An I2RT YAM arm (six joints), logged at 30 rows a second.
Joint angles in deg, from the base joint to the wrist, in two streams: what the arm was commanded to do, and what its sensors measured. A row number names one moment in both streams.
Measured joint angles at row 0: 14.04, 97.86, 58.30, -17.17, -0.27, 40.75
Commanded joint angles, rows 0 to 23: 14.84, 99.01, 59.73, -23.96, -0.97, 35.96; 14.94, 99.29, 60.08, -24.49, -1.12, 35.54; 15.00, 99.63, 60.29, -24.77, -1.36, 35.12; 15.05, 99.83, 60.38, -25.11, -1.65, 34.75; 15.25, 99.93, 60.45, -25.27, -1.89, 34.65; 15.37, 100.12, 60.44, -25.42, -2.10, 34.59; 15.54, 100.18, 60.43, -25.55, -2.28, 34.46; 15.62, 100.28, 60.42, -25.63, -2.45, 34.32; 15.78, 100.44, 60.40, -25.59, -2.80, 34.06; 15.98, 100.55, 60.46, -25.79, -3.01, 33.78; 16.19, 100.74, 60.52, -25.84, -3.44, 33.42; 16.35, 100.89, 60.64, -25.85, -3.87, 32.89; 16.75, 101.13, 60.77, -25.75, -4.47, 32.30; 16.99, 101.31, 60.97, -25.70, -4.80, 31.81; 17.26, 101.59, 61.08, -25.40, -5.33, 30.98; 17.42, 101.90, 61.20, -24.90, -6.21, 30.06; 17.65, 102.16, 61.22, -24.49, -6.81, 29.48; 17.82, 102.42, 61.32, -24.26, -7.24, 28.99; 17.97, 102.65, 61.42, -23.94, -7.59, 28.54; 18.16, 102.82, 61.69, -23.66, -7.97, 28.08; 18.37, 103.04, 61.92, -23.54, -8.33, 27.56; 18.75, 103.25, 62.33, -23.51, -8.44, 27.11; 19.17, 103.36, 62.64, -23.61, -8.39, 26.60; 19.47, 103.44, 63.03, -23.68, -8.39, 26.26
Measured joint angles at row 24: 18.76, 102.94, 62.28, -21.69, -6.98, 28.95
